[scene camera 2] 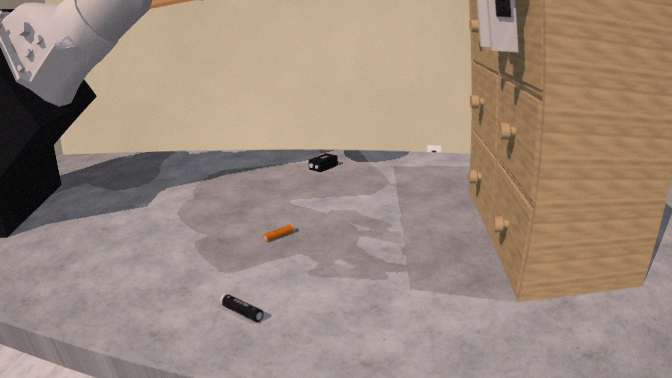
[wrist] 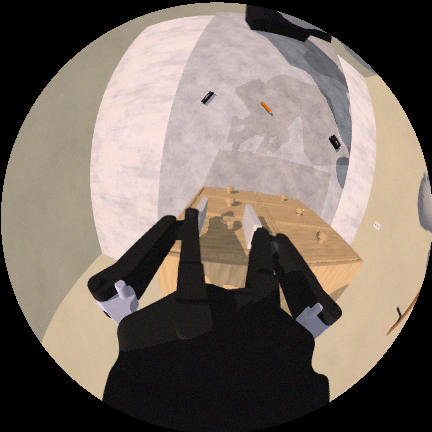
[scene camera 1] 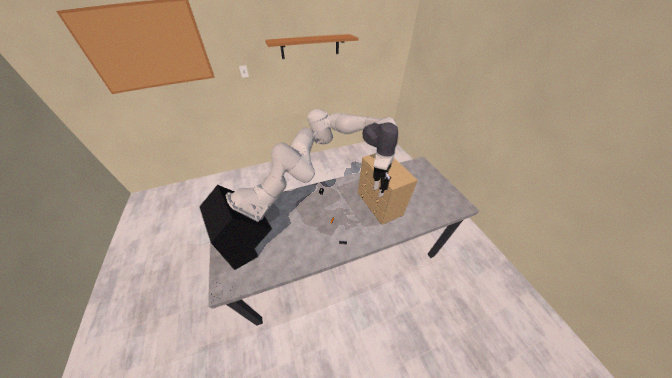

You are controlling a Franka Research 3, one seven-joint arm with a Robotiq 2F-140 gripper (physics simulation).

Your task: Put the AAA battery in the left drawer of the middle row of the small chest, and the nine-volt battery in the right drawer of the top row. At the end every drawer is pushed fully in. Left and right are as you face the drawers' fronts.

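The small wooden chest (scene camera 1: 402, 202) (scene camera 2: 595, 175) (wrist: 310, 242) has two columns of drawers; those that show look pushed in. My gripper (scene camera 1: 379, 189) (scene camera 2: 495, 47) (wrist: 225, 210) is partly open at the front of the top-row right drawer. In the wrist view that drawer's knob (wrist: 230, 221) shows between the fingers, not gripped. The nine-volt battery (scene camera 1: 321, 191) (scene camera 2: 323, 162) (wrist: 334, 142), a black block, lies at the table's far side. A thin orange battery (scene camera 1: 332, 220) (scene camera 2: 279, 233) (wrist: 266, 108), apparently the AAA, lies mid-table.
A thicker black cylindrical battery (scene camera 1: 343, 242) (scene camera 2: 242, 308) (wrist: 208, 97) lies near the table's front edge. The arm's black base block (scene camera 1: 235, 235) (scene camera 2: 25, 150) stands at the table's left end. A wall shelf (scene camera 1: 312, 40) hangs behind, above the table.
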